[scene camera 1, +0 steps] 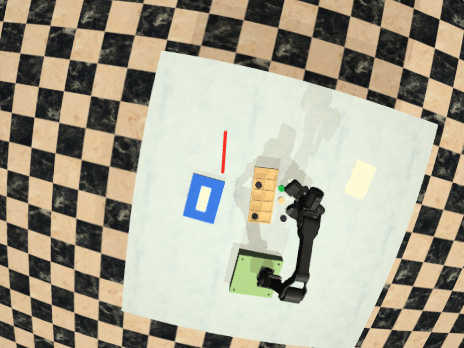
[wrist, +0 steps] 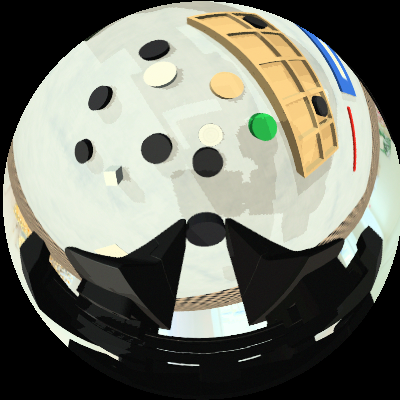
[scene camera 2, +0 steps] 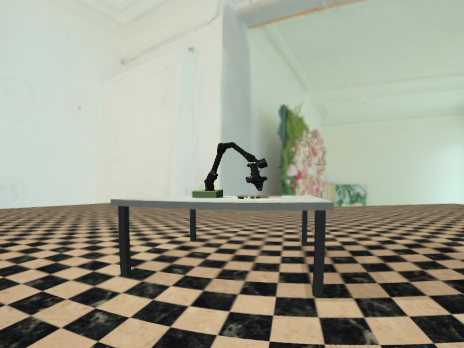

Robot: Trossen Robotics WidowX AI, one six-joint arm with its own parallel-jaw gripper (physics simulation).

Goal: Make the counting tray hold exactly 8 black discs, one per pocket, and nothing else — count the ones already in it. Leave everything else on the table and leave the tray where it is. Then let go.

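The wooden counting tray [scene camera 1: 263, 205] [wrist: 295, 151] holds two black discs in its left column in scene view 1: one black disc [scene camera 1: 258, 185] [wrist: 320, 106] in the second row from the top, another black disc [scene camera 1: 254, 216] [wrist: 256, 21] in the bottom row. My gripper [scene camera 2: 260, 189] [wrist: 205, 223] is shut on a black disc [wrist: 205, 235], held by its edges above the table, to the right of the tray in scene view 1. Several loose black discs lie on the table, including one black disc [wrist: 207, 162] just ahead of the fingers and another black disc [wrist: 156, 148] left of it.
A green disc [scene camera 1: 281, 188] [wrist: 262, 126], a tan disc [scene camera 1: 281, 200] [wrist: 227, 85], a white disc [wrist: 160, 74], a cream disc [wrist: 210, 134] and a small cube [wrist: 113, 176] lie near the tray. A blue frame [scene camera 1: 189, 202], red stick [scene camera 1: 224, 152] and cream card [scene camera 1: 360, 179] lie farther out.
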